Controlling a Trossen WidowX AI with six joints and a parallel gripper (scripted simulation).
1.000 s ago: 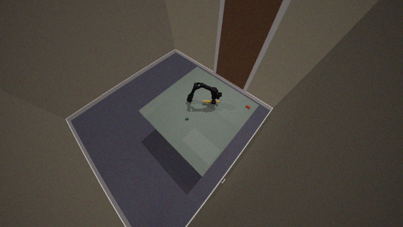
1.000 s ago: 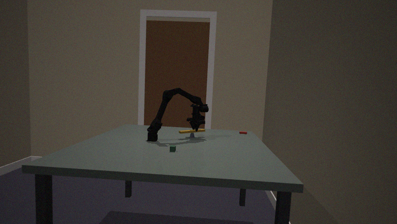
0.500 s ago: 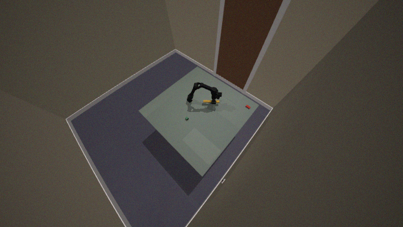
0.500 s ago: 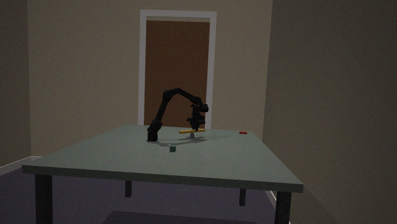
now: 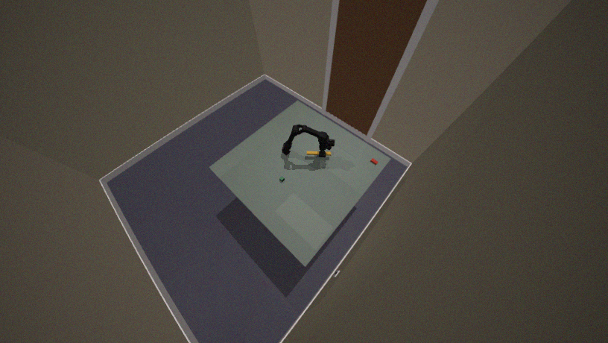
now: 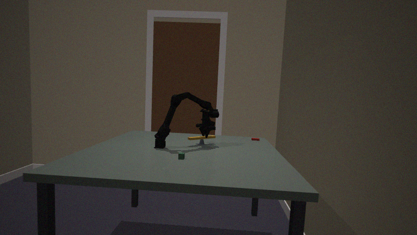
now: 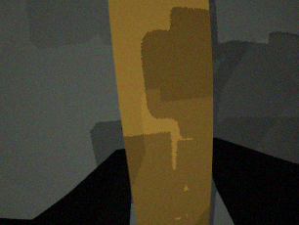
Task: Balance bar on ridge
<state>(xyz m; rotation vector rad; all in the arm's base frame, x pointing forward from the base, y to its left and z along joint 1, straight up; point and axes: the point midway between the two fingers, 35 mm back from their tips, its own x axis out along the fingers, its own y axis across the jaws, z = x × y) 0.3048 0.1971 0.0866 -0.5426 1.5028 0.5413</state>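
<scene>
Right now my gripper tip is 20 mm to the left of the yellow bar and 20 mm past it. Round my gripper tip: green cube 450 mm to the right, 110 mm behind, 40 mm below; then flat red block 440 mm ahead, 300 mm to the left, 40 mm below.
</scene>
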